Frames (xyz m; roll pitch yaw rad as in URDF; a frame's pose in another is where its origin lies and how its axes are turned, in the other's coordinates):
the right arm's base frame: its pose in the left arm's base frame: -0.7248 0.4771 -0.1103 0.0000 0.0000 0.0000
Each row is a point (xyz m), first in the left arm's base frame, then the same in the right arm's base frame.
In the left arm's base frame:
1: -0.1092 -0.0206 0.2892
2: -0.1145 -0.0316 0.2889
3: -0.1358 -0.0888 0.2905
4: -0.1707 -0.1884 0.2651
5: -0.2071 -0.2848 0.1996
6: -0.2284 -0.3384 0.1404
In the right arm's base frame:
1: 0.6156 -0.4977 0.3995
2: 0.6103 -0.5087 0.3992
3: 0.5890 -0.5659 0.4008
4: 0.5541 -0.6655 0.3754
5: 0.5177 -0.7619 0.3099
6: 0.4964 -0.8155 0.2507

